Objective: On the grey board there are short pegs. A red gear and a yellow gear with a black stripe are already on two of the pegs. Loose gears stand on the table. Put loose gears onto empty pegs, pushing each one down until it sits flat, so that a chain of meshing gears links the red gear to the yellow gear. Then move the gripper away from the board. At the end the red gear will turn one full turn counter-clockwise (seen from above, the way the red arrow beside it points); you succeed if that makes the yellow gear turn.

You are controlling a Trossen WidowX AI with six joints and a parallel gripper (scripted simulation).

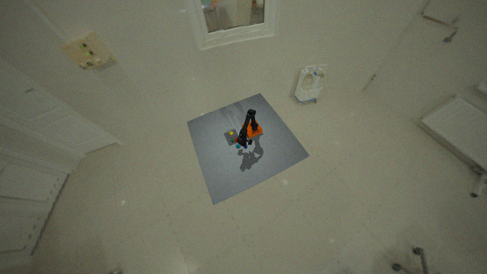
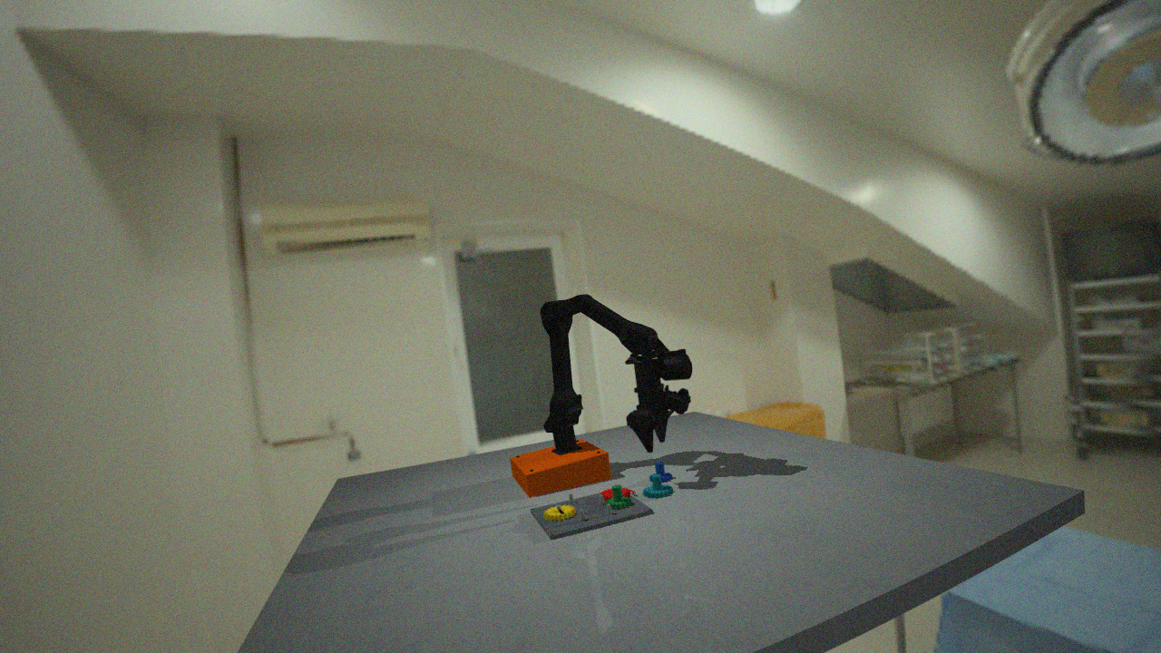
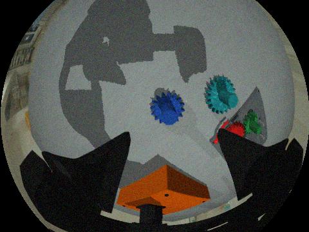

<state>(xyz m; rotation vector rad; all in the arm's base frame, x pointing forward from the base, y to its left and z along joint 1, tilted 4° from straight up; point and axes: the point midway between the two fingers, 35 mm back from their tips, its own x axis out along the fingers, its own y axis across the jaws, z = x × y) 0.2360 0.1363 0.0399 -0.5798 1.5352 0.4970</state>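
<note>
My gripper tip is 60 mm above the blue gear. Round my gripper tip: teal gear (80 mm ahead, 60 mm to the right, 60 mm below); red arrow (30 mm ahead, 110 mm to the right, 70 mm below); red gear (40 mm ahead, 140 mm to the right, 60 mm below).
</note>
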